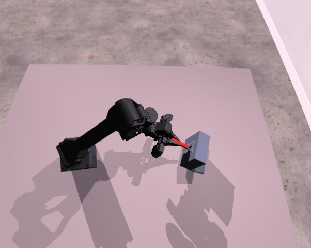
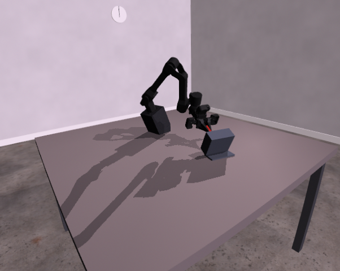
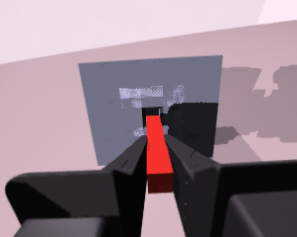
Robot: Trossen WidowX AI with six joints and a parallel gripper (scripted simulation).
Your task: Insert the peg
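My hand is 3 cm short of the red peg and 1 cm above it. Also, from my hand: thin flat foot plate: 12 cm ahead, 11 cm below, 1 cm to the right.
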